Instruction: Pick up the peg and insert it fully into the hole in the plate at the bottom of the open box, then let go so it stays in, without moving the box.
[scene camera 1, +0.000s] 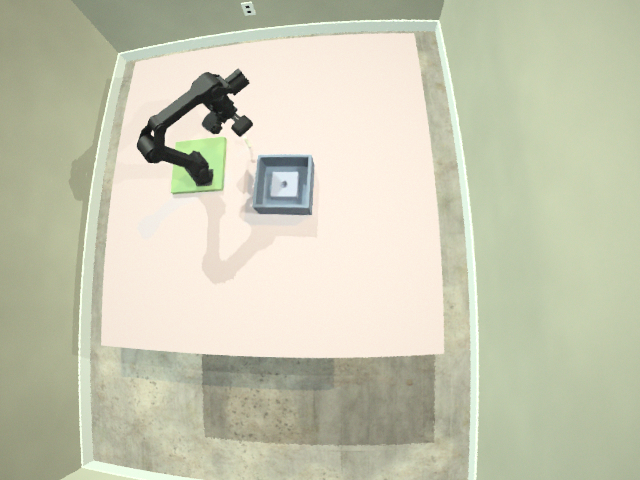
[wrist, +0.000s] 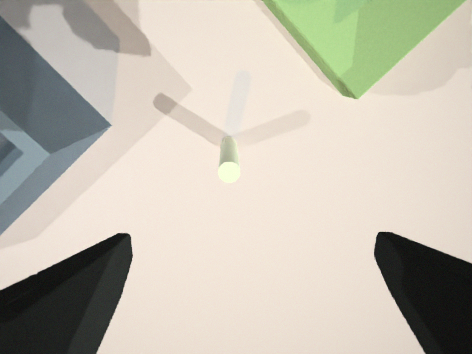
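Seen in the pictures: gripper, fingertip midpoint: (wrist: 254, 244); arm's base at its link origin: (scene camera 1: 204, 177).
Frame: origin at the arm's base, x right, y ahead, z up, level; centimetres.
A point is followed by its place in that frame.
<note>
A thin pale green peg (scene camera 1: 249, 144) {z 0.3, x -12.6, y 16.8 cm} (wrist: 229, 155) {z 4.0, x -12.5, y 15.8 cm} stands upright on the pink table top, between the green square and the box. The open blue-grey box (scene camera 1: 284, 210) {z 3.4, x 14.2, y 32.2 cm} (wrist: 65, 137) {z 4.7, x -4.5, y 22.4 cm} stands to the right of the peg in the scene view and at the left edge in the wrist view. A white plate (scene camera 1: 277, 191) {z 3.3, x 7.3, y 29.4 cm} with a dark hole (scene camera 1: 283, 183) {z 2.6, x 4.2, y 31.2 cm} lies at its bottom. My gripper (scene camera 1: 226, 127) {z 14.4, x -13.5, y 15.6 cm} (wrist: 254, 244) {z 14.4, x -13.5, y 15.6 cm} is open and empty, above the table. In the wrist view the peg shows beyond the fingertips, a little left of midway between them.
A green square base (scene camera 1: 218, 160) {z 0.2, x -6.7, y 5.0 cm} (wrist: 360, 55) {z 0.4, x -14.3, y 4.5 cm} lies under the arm's foot, left of the peg in the scene view. The pink table top (scene camera 1: 310, 289) {z -2.4, x 40.3, y 41.1 cm} extends around the box. Walls stand beyond the table's far and left edges.
</note>
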